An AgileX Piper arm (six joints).
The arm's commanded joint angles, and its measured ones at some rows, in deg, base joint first. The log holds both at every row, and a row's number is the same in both.
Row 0, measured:
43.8, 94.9, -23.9, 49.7, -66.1, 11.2
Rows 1 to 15, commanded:
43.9, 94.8, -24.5, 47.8, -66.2, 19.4
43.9, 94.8, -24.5, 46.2, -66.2, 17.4
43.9, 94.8, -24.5, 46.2, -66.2, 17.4
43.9, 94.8, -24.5, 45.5, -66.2, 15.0
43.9, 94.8, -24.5, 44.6, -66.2, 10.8
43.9, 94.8, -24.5, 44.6, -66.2, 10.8
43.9, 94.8, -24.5, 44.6, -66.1, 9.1
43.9, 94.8, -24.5, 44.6, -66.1, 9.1
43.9, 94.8, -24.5, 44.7, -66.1, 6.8
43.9, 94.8, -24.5, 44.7, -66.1, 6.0
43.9, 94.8, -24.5, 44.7, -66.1, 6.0
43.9, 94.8, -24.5, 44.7, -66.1, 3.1
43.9, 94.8, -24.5, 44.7, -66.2, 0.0
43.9, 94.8, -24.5, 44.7, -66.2, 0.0
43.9, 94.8, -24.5, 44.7, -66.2, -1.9
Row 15, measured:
43.8, 94.9, -23.9, 45.3, -66.1, 3.6
